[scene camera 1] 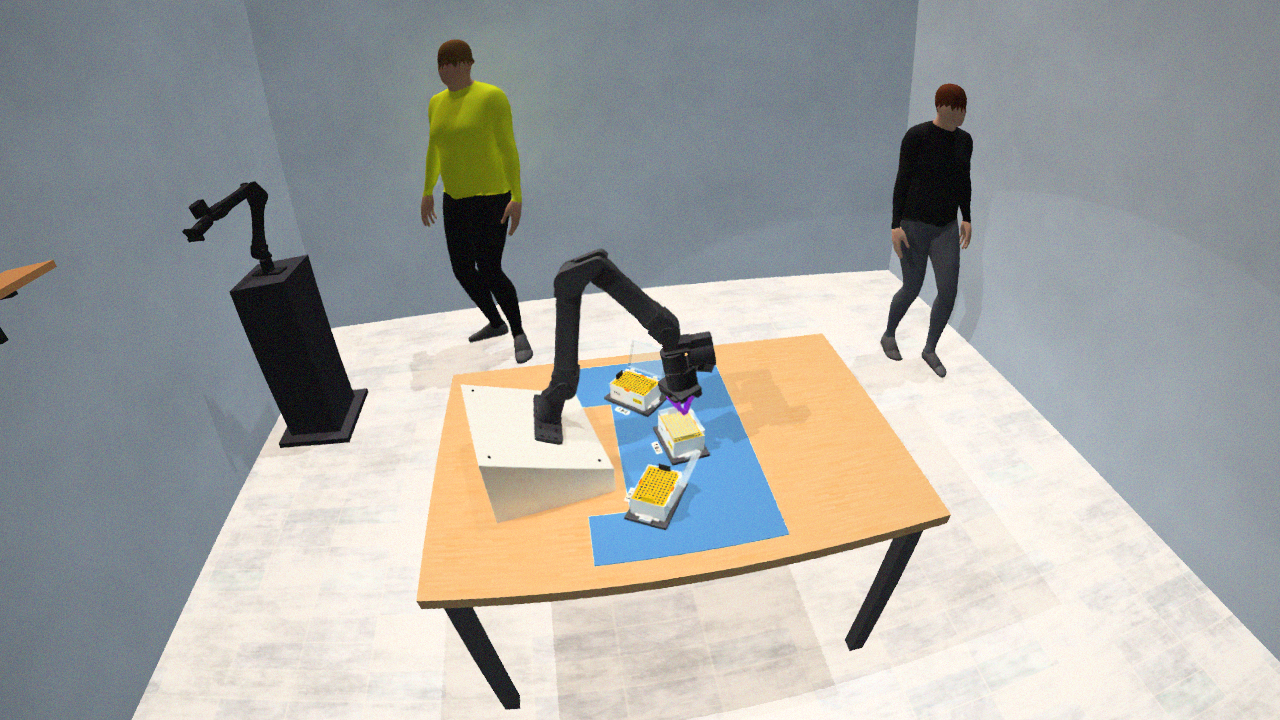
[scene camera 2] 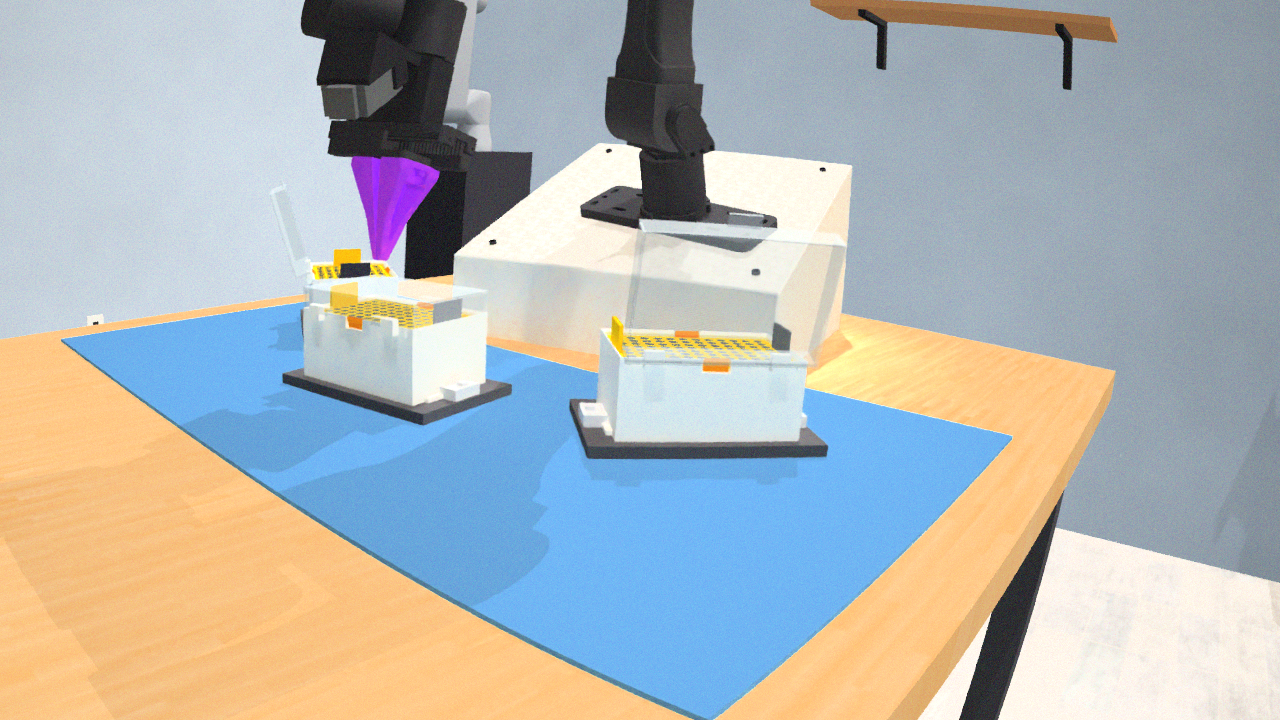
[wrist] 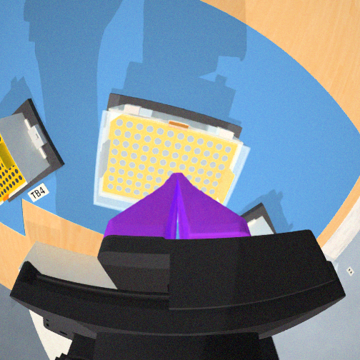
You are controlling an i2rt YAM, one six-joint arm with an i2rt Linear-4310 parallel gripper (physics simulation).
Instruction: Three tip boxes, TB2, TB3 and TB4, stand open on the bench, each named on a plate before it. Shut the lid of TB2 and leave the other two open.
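Pixels of known places: gripper, between the fingertips: (scene camera 1: 685,414) (scene camera 2: 380,260); arm's base, origin of its link: (scene camera 1: 547,419) (scene camera 2: 676,220).
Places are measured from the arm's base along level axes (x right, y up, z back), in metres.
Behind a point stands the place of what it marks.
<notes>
The middle tip box, TB2 by elimination (scene camera 1: 682,438) @(z -0.333, x 0.077, y -0.048 m) (scene camera 2: 358,358) @(z -0.382, x 0.002, y -0.086 m) (wrist: 170,150), has its clear lid lying down over the yellow tip rack; its name is not readable. TB4 (scene camera 1: 633,389) (scene camera 2: 322,284) (wrist: 11,177), on the far side in scene camera 1, has its clear lid upright. TB3 by elimination (scene camera 1: 656,488) (scene camera 2: 702,402), nearest in scene camera 1, also has its lid raised; a part of it (wrist: 261,226) shows behind the gripper in the wrist view. My purple gripper (scene camera 1: 684,411) @(z -0.352, x 0.018, y -0.019 m) (scene camera 2: 382,257) @(z -0.352, x 0.018, y -0.019 m) (wrist: 177,180) is shut and empty, tips pointing down a little above TB2's lid.
The boxes stand on dark bases on a blue mat (scene camera 1: 733,501) @(z -0.424, x 0.253, y -0.118 m) (scene camera 2: 626,573) @(z -0.449, x -0.296, y -0.118 m) (wrist: 295,130). The arm's white slanted block (scene camera 1: 528,447) @(z 0.043, x 0.131, y 0.028 m) (scene camera 2: 554,304) @(z -0.125, x 0.044, y -0.080 m) is beside the mat. The open lids of TB3 (scene camera 1: 691,470) (scene camera 2: 716,286) and TB4 (scene camera 2: 288,228) @(z -0.332, x 0.199, y -0.008 m) stick up. Two people stand beyond the table.
</notes>
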